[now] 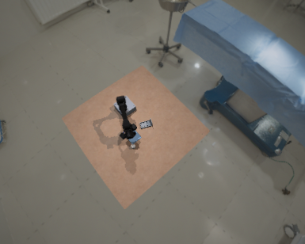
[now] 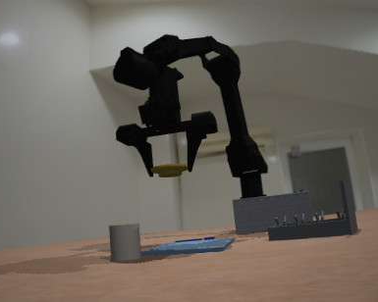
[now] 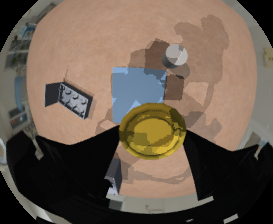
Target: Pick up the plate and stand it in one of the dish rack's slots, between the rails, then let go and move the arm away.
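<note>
My gripper tip is 23 cm to the right of the dish rack, 11 cm above it and 3 cm short of it. The rest, counted from my gripper tip: cup: 11 cm below, 11 cm ahead, 6 cm to the right; then blue mat: 13 cm below, 3 cm to the left, 1 cm ahead; then yellow plate: 1 cm above.
</note>
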